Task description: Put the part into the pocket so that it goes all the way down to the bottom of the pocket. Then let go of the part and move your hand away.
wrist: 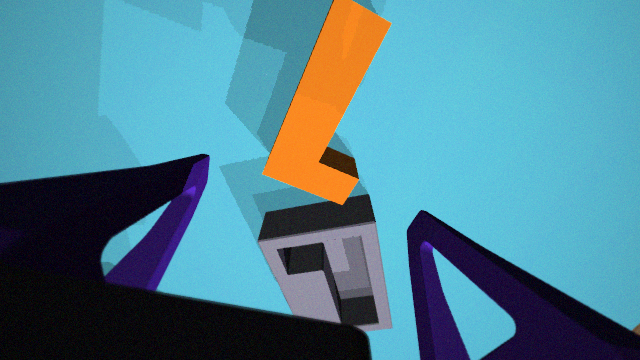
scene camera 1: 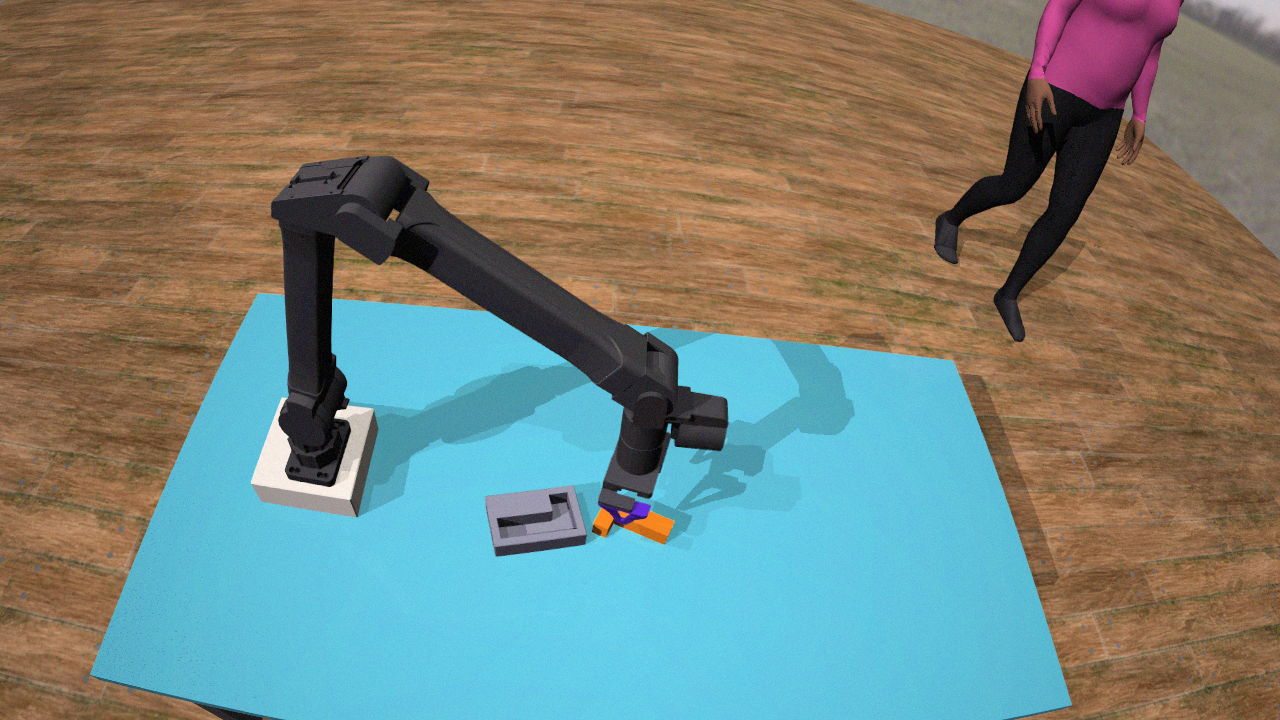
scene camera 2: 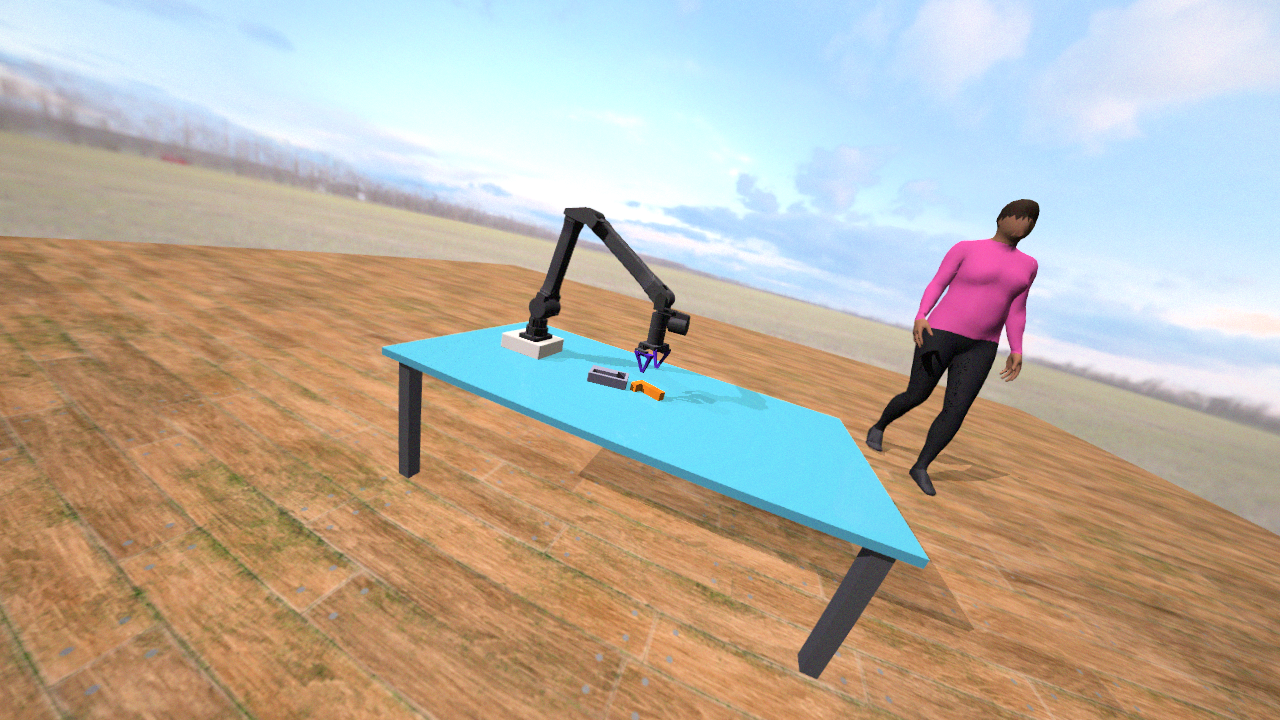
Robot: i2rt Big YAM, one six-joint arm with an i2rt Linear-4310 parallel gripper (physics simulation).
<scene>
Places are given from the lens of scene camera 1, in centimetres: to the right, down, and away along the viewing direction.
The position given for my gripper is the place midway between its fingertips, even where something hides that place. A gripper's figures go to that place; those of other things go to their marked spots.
my gripper point(scene camera 1: 630, 496): -1, 20, 96
orange L-shaped part point(scene camera 1: 655, 527): 2, 25, 99
</scene>
